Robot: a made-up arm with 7 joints.
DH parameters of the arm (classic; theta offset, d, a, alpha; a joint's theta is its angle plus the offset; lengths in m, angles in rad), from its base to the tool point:
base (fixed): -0.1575 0 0.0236 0
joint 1: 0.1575 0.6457 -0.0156 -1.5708
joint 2: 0 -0.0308 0.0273 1.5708
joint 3: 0 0.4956 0.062 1.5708
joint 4: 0 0 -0.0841 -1.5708
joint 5: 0 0.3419 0.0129 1.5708
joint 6: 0 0.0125 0.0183 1.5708
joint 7: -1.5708 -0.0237 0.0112 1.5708
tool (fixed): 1.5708 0.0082 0 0
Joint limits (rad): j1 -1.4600..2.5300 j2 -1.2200..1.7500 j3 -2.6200..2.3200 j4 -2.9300..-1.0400 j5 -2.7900..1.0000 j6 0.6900..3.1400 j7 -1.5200..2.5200
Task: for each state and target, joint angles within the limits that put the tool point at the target. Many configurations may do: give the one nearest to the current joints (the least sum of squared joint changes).
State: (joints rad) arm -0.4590 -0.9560 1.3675 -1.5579 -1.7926 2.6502 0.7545
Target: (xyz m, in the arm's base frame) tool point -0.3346 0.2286 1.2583
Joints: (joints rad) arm 0.1064 -0.8225 0.9273 -1.3404 -1.7932 2.7022 0.7309
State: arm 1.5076 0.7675 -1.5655 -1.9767 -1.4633 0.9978 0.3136
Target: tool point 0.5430 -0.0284 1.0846
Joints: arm 1.0639 0.5525 -1.6779 -1.7746 -1.4646 0.9746 0.3289
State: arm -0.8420 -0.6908 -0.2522 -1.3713 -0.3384 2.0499 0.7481
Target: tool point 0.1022 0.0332 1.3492
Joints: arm -0.8177 -0.5972 0.2568 -1.6773 -0.3641 2.0509 0.7416
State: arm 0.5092 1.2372 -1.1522 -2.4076 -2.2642 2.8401 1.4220
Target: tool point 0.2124 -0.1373 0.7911
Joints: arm 0.4916 1.0167 -2.1072 -2.9300 -2.6198 2.5245 1.4240
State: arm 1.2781 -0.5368 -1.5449 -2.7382 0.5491 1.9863 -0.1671
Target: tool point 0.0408 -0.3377 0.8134
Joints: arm 0.5331 -0.5422 -1.7595 -2.7647 0.5627 2.0570 -0.2027
